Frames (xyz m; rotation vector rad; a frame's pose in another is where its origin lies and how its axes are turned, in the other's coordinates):
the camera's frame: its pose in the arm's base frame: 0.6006 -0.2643 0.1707 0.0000 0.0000 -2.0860
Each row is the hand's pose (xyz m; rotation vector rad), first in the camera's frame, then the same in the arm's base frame.
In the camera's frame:
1: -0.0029 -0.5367 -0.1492 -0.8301 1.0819 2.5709
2: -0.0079 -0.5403 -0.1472 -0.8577 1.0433 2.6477
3: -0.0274 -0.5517 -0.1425 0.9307 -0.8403 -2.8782
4: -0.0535 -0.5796 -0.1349 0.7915 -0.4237 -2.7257
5: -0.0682 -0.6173 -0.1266 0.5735 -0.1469 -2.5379
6: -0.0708 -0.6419 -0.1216 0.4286 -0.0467 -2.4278
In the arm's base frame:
1: 0.1350 0.0027 0.0215 0.3760 0.9185 0.7297
2: 0.1343 0.0088 0.0235 0.3363 0.9075 0.7994
3: 0.1340 0.0314 0.0282 0.1763 0.8411 0.9955
4: 0.1226 0.0678 0.0358 -0.0246 0.6783 1.2941
5: 0.0970 0.0992 0.0441 -0.1346 0.4734 1.5762
6: 0.0769 0.1136 0.0491 -0.1534 0.3443 1.7234

